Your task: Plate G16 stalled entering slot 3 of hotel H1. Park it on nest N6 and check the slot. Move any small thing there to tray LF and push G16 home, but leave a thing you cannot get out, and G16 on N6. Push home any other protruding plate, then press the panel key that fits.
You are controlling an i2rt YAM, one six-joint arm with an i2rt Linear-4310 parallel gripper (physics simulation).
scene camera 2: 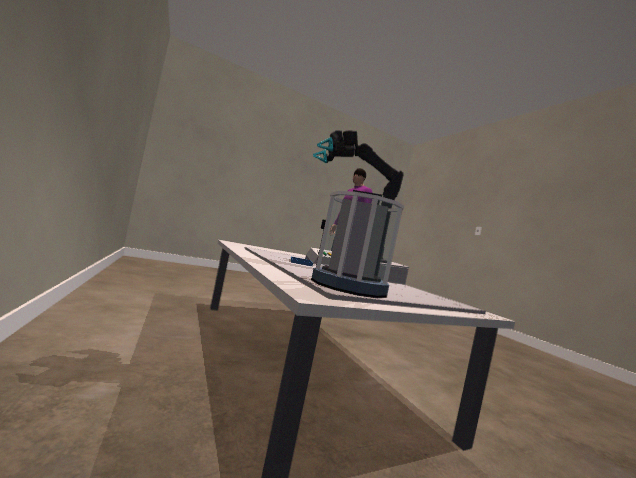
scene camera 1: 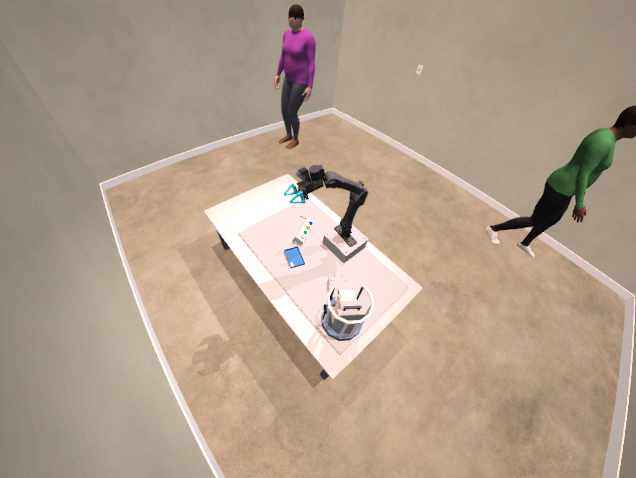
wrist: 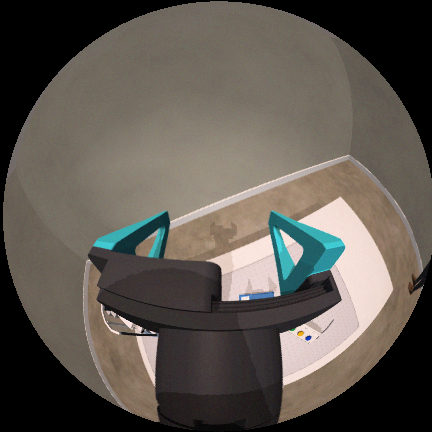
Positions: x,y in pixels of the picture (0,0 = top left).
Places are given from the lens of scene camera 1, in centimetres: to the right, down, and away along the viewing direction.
round plate rack (scene camera 1: pixel 345 324): 14, 42, 113
